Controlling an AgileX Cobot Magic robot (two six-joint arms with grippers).
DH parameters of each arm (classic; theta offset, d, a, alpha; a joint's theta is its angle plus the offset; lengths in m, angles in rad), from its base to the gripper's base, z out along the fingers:
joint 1: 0 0.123 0 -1.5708
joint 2: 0.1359 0 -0.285 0
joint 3: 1.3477 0 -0.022 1.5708
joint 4: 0 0.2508 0 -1.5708
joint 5: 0 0 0.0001 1.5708
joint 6: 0 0.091 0 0
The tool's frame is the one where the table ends.
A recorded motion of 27 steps. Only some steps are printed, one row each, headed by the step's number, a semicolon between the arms.
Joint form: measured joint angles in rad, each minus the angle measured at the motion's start. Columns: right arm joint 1, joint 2, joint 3, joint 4, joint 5, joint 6; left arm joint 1, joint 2, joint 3, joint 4, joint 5, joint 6.
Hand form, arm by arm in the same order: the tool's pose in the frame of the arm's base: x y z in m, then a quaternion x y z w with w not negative. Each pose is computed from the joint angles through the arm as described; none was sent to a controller.
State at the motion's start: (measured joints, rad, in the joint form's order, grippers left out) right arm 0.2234 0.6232 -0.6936 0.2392 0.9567 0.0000; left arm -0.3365 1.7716 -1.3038 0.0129 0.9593 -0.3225
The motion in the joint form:
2: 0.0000 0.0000 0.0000 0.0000 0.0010 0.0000; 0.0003 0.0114 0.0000 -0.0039 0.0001 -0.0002
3: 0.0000 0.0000 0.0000 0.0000 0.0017 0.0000; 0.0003 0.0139 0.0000 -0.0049 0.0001 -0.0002
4: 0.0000 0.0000 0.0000 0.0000 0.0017 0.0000; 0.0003 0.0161 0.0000 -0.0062 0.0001 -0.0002
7: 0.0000 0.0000 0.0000 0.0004 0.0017 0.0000; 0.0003 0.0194 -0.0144 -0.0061 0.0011 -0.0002
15: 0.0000 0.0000 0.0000 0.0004 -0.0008 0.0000; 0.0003 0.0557 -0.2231 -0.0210 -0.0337 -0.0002
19: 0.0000 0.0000 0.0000 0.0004 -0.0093 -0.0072; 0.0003 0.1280 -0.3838 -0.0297 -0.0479 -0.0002
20: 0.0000 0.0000 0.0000 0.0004 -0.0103 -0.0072; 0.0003 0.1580 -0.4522 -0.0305 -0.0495 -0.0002
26: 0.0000 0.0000 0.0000 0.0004 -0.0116 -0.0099; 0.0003 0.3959 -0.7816 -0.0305 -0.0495 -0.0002
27: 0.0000 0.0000 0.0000 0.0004 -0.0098 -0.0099; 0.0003 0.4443 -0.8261 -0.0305 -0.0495 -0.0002
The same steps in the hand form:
2: 0.0941 0.0395 0.3170 -0.07578 0.91732 0.15711 0.35791; 0.3373 -0.1172 0.2266 0.00887 0.99394 -0.03169 0.10486
3: 0.0940 0.0395 0.3169 -0.07584 0.91744 0.15708 0.35759; 0.3376 -0.1173 0.2257 0.00864 0.99408 -0.03170 0.10354
4: 0.0940 0.0395 0.3169 -0.07584 0.91744 0.15708 0.35759; 0.3377 -0.1175 0.2249 0.00833 0.99420 -0.03189 0.10233
7: 0.0940 0.0395 0.3169 -0.07579 0.91743 0.15727 0.35756; 0.3402 -0.1184 0.2274 0.00833 0.99365 -0.03346 0.10709
15: 0.0942 0.0395 0.3171 -0.07560 0.91698 0.15736 0.35871; 0.3744 -0.1315 0.2721 0.00491 0.97674 -0.07283 0.20160
19: 0.0947 0.0395 0.3176 -0.07822 0.91517 0.15638 0.36317; 0.4014 -0.1415 0.2900 0.00330 0.96445 -0.09280 0.24740
20: 0.0948 0.0395 0.3177 -0.07814 0.91499 0.15641 0.36363; 0.4116 -0.1452 0.2977 0.00326 0.95898 -0.09943 0.26546
26: 0.0949 0.0395 0.3178 -0.07927 0.91465 0.15597 0.36443; 0.4692 -0.1653 0.2866 0.00354 0.94501 -0.11365 0.30663
27: 0.0948 0.0395 0.3177 -0.07942 0.91497 0.15591 0.36361; 0.4785 -0.1685 0.2759 0.00353 0.94565 -0.11305 0.30489

